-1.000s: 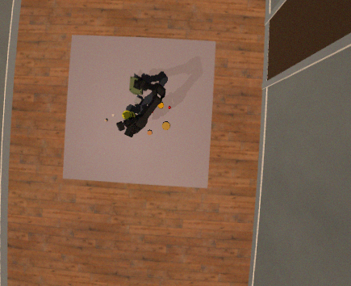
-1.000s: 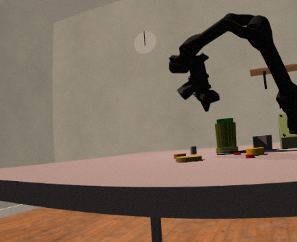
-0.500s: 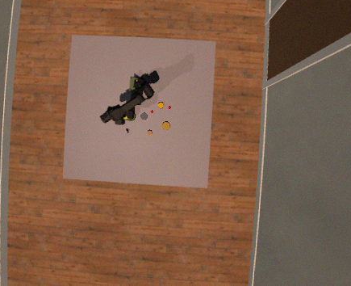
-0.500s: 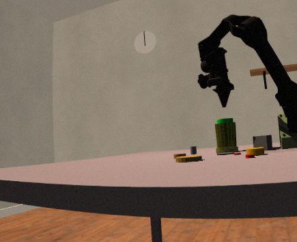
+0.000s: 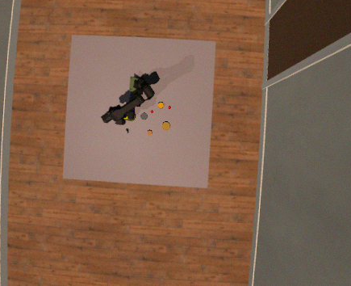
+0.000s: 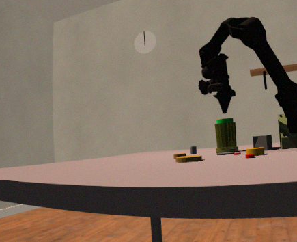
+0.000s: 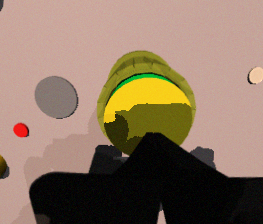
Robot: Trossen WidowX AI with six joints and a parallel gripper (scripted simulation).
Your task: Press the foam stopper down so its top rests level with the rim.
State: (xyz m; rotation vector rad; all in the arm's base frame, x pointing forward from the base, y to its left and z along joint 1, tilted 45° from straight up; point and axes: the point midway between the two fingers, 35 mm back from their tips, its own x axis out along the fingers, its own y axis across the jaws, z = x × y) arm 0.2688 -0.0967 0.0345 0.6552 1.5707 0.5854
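Now: the foam stopper 70 mm below my hand. Also, from my hand: grey block (140 mm behind, 60 mm to the left, 150 mm below); then grey disc (10 mm behind, 120 mm to the left, 180 mm below); then small grey cylinder (140 mm ahead, 10 mm to the right, 160 mm below).
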